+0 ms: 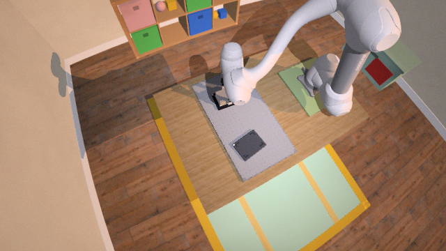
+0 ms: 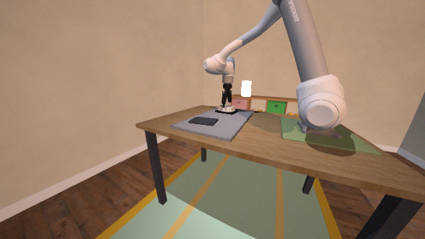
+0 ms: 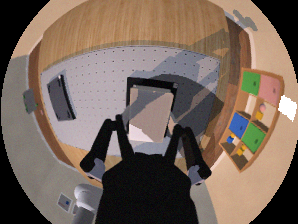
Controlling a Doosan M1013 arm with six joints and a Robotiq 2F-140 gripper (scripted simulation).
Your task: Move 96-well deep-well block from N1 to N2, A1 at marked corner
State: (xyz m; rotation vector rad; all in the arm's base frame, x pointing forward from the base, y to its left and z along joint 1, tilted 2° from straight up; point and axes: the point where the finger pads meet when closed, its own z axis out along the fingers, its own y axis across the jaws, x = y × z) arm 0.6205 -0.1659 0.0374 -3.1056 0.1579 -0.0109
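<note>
Right now my hand is 1 cm above the white deep-well block. From my hand the other things lie so: dark nest N2: 3 cm ahead, 34 cm to the left, 3 cm below; then nest n1: 3 cm below.
</note>
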